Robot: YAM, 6 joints.
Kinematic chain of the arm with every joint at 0, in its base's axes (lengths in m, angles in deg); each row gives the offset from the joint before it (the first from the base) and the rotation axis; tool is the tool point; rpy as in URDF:
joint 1: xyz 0 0 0.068 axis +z
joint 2: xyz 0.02 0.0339 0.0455 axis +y
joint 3: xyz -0.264 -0.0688 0 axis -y
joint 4: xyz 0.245 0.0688 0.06 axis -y
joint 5: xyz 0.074 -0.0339 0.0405 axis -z
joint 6: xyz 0.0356 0 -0.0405 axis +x
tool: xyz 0 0 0 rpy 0 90 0
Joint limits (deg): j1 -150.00..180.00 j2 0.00..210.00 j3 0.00..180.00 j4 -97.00..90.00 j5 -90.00..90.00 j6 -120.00..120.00
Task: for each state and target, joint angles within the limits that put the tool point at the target. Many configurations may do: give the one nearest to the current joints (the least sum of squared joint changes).
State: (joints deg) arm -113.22 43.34 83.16 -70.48 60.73 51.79
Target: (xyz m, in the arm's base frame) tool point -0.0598 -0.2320 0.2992
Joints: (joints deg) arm -97.32 77.00 67.44 -64.58 56.65 51.79
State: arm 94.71 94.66 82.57 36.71 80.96 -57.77
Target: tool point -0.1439 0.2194 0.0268
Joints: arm 130.95 120.65 32.83 24.70 80.41 -57.77
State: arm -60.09 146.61 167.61 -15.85 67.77 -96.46
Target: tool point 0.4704 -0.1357 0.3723
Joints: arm -12.09 129.30 139.14 -43.40 73.61 -96.46
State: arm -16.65 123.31 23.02 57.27 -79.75 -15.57
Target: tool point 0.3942 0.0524 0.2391
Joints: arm 2.60 109.30 61.16 61.29 -75.49 -15.57
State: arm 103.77 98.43 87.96 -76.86 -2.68 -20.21
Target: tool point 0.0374 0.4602 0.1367
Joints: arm 85.26 133.51 106.06 -54.75 -1.19 -20.21
